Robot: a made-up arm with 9 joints. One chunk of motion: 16 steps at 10 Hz.
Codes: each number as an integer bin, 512 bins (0 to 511) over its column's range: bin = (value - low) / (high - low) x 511, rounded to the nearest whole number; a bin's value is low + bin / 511 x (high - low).
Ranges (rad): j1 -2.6..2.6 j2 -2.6..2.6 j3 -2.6..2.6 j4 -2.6..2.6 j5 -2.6..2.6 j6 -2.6..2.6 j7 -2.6..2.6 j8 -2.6..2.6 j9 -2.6..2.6
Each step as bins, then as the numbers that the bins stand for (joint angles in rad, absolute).
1 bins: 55 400 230 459 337 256 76 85 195
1 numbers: -2.0403 1.4705 -0.2595 2.0708 0.8294 0.0051 -1.8266 -1.7350 -0.6157
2 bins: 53 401 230 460 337 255 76 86 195
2 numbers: -2.0607 1.4806 -0.2595 2.0810 0.8294 -0.0051 -1.8266 -1.7249 -0.6157
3 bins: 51 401 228 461 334 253 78 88 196
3 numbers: -2.0810 1.4806 -0.2798 2.0912 0.7988 -0.0254 -1.8063 -1.7045 -0.6055
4 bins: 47 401 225 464 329 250 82 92 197
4 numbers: -2.1217 1.4806 -0.3104 2.1217 0.7479 -0.0560 -1.7656 -1.6638 -0.5953
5 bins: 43 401 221 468 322 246 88 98 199
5 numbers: -2.1624 1.4806 -0.3511 2.1624 0.6767 -0.0967 -1.7045 -1.6027 -0.5750
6 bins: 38 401 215 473 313 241 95 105 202
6 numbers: -2.2133 1.4806 -0.4121 2.2133 0.5851 -0.1476 -1.6333 -1.5315 -0.5444
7 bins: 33 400 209 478 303 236 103 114 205
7 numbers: -2.2642 1.4705 -0.4732 2.2642 0.4834 -0.1984 -1.5519 -1.4399 -0.5139
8 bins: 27 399 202 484 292 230 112 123 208
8 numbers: -2.3252 1.4603 -0.5444 2.3252 0.3714 -0.2595 -1.4603 -1.3483 -0.4834
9 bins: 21 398 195 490 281 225 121 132 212
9 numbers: -2.3863 1.4501 -0.6157 2.3863 0.2595 -0.3104 -1.3687 -1.2568 -0.4427
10 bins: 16 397 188 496 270 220 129 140 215
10 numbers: -2.4372 1.4399 -0.6869 2.4474 0.1476 -0.3613 -1.2873 -1.1753 -0.4121
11 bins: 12 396 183 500 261 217 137 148 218
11 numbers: -2.4779 1.4297 -0.7378 2.4881 0.0560 -0.3918 -1.2059 -1.0939 -0.3816
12 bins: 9 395 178 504 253 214 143 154 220
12 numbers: -2.5084 1.4196 -0.7886 2.5288 -0.0254 -0.4223 -1.1448 -1.0329 -0.3613
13 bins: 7 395 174 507 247 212 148 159 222
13 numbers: -2.5288 1.4196 -0.8294 2.5593 -0.0865 -0.4427 -1.0939 -0.9820 -0.3409
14 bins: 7 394 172 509 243 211 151 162 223
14 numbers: -2.5288 1.4094 -0.8497 2.5796 -0.1272 -0.4528 -1.0634 -0.9515 -0.3307
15 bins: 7 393 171 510 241 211 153 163 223
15 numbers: -2.5288 1.3992 -0.8599 2.5898 -0.1476 -0.4528 -1.0431 -0.9413 -0.3307
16 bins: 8 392 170 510 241 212 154 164 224
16 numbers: -2.5186 1.3890 -0.8701 2.5898 -0.1476 -0.4427 -1.0329 -0.9311 -0.3205
